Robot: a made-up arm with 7 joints.
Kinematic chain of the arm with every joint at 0, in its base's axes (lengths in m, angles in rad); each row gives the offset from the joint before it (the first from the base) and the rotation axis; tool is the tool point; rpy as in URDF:
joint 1: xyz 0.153 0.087 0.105 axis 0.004 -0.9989 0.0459
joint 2: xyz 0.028 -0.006 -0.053 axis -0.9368 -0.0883 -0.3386
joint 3: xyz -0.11 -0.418 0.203 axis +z
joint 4: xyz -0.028 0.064 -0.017 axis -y
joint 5: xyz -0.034 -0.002 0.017 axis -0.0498 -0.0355 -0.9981
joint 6: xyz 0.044 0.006 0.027 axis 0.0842 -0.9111 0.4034
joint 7: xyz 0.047 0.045 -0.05 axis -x
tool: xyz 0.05 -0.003 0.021 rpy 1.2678 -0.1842 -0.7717
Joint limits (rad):
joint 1: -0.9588..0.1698
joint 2: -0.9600..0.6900
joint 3: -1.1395..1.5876
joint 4: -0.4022..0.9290
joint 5: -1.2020..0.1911
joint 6: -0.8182..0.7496
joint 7: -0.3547..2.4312
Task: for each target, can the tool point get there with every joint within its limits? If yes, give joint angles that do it. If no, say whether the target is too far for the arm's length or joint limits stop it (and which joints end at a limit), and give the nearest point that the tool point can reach.
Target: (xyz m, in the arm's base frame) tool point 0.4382 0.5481 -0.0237
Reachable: no: joint limits stop it (at a limit: joint 1, joint 2, joint 5, joint 6) | nearest point 0.3410 0.0908 0.2849 | short by 0.560 m
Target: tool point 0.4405 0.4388 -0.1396
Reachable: no: joint limits stop it (at a limit: joint 1, joint 2, joint 5, joint 6) | nearest point 0.3481 0.0615 0.2520 | short by 0.552 m
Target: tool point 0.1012 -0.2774 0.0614
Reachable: yes | joints -0.4167 -0.5582 0.6500 0.0100 -0.0610 -0.4136 -0.0741
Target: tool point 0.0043 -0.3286 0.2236
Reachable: yes | joints -0.8268 -0.5609 0.9873 0.2533 -0.6639 0.0655 0.8686
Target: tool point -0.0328 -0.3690 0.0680
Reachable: yes | joints -0.0549 -0.5844 1.2380 -0.1859 -0.6124 0.2576 0.8032
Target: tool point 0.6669 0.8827 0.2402
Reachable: no: too far | nearest point 0.3371 0.1126 0.3317 | short by 0.843 m
